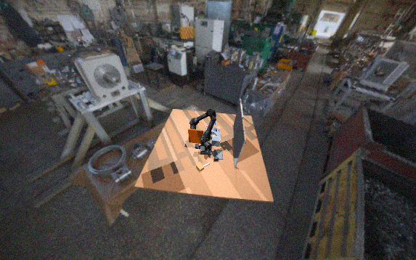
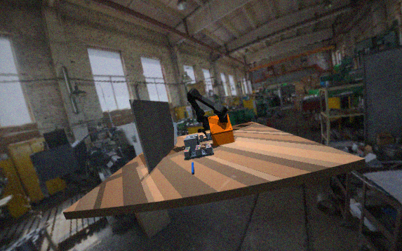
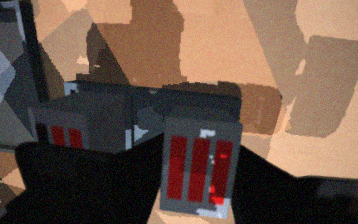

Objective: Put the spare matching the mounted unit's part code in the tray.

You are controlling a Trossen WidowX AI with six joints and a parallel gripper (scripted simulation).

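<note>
My gripper tip is 180 mm short of the grey tray and 10 mm above it. The rest, counted from my gripper tip: blue pen 590 mm to the left, 50 mm ahead, 10 mm below; tall grey panel 350 mm ahead, 220 mm to the left, 210 mm above; tan piece 200 mm to the right, 10 mm ahead.
</note>
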